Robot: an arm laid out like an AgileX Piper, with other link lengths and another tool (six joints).
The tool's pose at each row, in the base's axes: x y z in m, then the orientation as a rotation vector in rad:
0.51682, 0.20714, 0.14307, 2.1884, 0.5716, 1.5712
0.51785, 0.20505, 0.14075, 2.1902, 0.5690, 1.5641
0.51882, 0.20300, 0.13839, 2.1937, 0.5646, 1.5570
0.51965, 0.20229, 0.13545, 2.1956, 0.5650, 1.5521
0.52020, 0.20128, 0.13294, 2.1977, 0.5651, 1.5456
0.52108, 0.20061, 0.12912, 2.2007, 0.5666, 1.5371
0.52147, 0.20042, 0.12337, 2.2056, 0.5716, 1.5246
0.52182, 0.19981, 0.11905, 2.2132, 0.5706, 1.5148
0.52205, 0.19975, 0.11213, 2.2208, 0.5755, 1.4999
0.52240, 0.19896, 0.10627, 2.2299, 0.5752, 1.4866
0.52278, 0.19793, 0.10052, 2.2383, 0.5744, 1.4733
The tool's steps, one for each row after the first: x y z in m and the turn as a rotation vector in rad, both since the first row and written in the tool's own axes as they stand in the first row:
-0.00266, 0.00064, 0.00182, -0.0019, -0.0056, -0.0008
-0.00535, 0.00122, 0.00360, -0.0036, -0.0119, 0.0001
-0.00782, 0.00035, 0.00532, -0.0033, -0.0156, -0.0011
-0.01019, -0.00007, 0.00667, -0.0034, -0.0204, -0.0027
-0.01333, -0.00143, 0.00870, -0.0025, -0.0265, -0.0053
-0.01789, -0.00427, 0.01080, 0.0006, -0.0351, -0.0101
-0.02154, -0.00600, 0.01247, 0.0030, -0.0437, -0.0095
-0.02701, -0.00959, 0.01476, 0.0075, -0.0545, -0.0137
-0.03198, -0.01198, 0.01690, 0.0106, -0.0656, -0.0140
-0.03699, -0.01411, 0.01906, 0.0130, -0.0766, -0.0144

